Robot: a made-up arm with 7 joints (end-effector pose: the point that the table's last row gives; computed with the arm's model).
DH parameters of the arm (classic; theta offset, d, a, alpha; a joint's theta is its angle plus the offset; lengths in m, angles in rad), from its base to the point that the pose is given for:
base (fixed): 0 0.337 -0.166 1.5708
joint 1: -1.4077 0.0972 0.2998 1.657
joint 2: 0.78 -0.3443 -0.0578 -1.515
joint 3: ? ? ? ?
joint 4: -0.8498 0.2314 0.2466 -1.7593
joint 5: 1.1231 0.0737 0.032 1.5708
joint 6: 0 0.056 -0.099 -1.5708
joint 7: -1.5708 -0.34 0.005 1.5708
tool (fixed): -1.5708 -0.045 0 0
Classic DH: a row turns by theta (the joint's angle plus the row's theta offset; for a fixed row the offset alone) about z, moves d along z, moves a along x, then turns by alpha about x.
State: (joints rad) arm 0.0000 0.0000 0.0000 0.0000 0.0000 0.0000 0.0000
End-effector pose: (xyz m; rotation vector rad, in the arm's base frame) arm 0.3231 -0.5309 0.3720 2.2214 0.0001 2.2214
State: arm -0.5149 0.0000 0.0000 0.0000 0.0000 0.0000 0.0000
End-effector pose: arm 0.2769 -0.5309 0.1266 2.7138 0.0001 1.5826
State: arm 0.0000 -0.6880 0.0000 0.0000 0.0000 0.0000 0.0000
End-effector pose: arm 0.3665 -0.6038 0.0693 -1.7360 0.5269 -1.8465
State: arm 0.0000 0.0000 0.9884 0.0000 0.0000 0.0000 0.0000
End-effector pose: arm 0.3427 -0.3678 0.5486 -1.1121 -0.8707 -2.4664
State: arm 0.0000 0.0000 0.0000 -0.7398 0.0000 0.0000 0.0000
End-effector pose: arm 0.4078 -0.2978 0.5004 2.0651 0.4800 1.4805
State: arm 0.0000 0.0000 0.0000 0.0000 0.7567 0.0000 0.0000
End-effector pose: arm 0.2752 -0.5294 0.3720 1.7788 -0.7070 1.7788
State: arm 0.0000 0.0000 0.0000 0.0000 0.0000 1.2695 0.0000
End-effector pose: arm -0.0396 -0.5309 0.1845 -0.4715 -0.0001 -3.1060
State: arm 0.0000 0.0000 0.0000 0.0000 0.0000 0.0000 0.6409
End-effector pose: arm 0.3290 -0.5030 0.3720 1.8534 -0.6150 1.8534
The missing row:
joint 3: -0.2212 -0.0034 0.0995 -1.3469
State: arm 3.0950 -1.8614 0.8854 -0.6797 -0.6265 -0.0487 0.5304
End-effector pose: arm -0.6271 -0.5757 0.7006 2.1298 -0.8490 -0.8947
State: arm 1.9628 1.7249 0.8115 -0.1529 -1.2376 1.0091 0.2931
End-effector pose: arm -0.6015 0.2975 0.8642 0.3854 1.4270 1.6158
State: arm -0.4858 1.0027 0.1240 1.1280 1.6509 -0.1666 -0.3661
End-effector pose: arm 0.2539 -0.5503 0.1927 1.9388 -0.9287 1.3397
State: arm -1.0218 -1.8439 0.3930 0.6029 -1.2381 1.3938 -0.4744
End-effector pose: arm -0.2570 0.1865 -0.7724 -1.5468 -1.2504 2.2159
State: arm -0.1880 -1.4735 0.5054 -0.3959 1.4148 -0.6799 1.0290
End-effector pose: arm 0.3799 -0.5759 -0.3241 1.9704 -1.8423 -0.6534
